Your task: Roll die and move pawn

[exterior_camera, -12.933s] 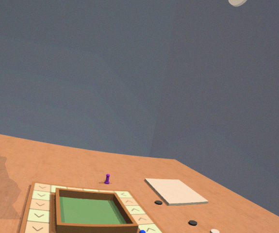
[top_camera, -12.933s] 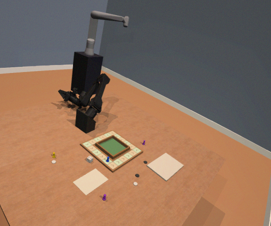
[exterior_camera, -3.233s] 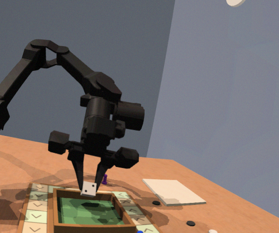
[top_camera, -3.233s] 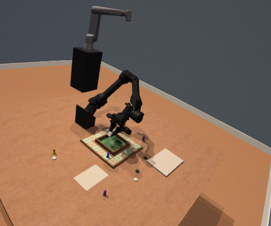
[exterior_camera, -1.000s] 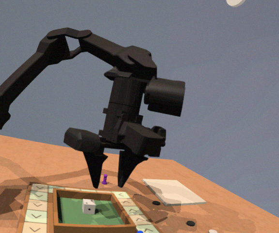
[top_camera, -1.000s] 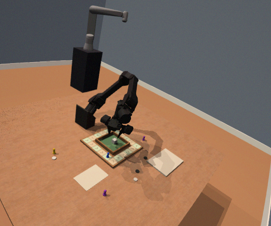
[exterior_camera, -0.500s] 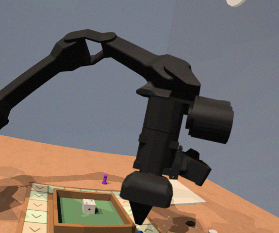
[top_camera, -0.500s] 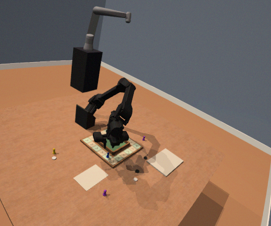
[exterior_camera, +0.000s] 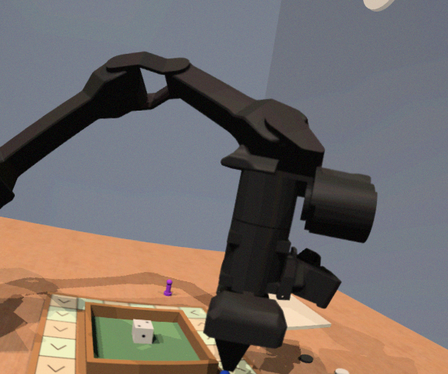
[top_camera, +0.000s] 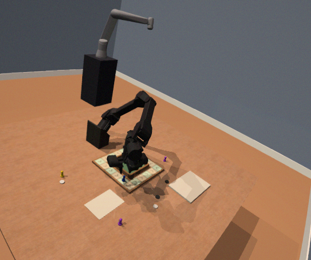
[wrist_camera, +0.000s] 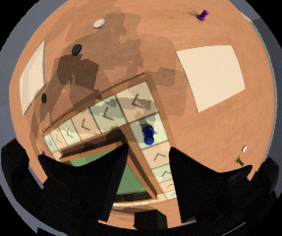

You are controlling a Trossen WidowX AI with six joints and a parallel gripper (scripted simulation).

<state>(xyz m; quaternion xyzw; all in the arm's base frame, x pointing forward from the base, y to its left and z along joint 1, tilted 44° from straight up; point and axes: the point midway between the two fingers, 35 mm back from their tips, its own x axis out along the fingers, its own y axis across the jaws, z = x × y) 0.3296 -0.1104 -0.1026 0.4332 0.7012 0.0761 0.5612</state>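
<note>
My gripper tip is 3 cm above the blue pawn. The rest, counted from my gripper tip: grey die (6 cm behind, 13 cm to the left, 4 cm below); yellow pawn (22 cm behind, 20 cm to the right, 5 cm below); green dice tray (6 cm behind, 12 cm to the left, 5 cm below).
</note>
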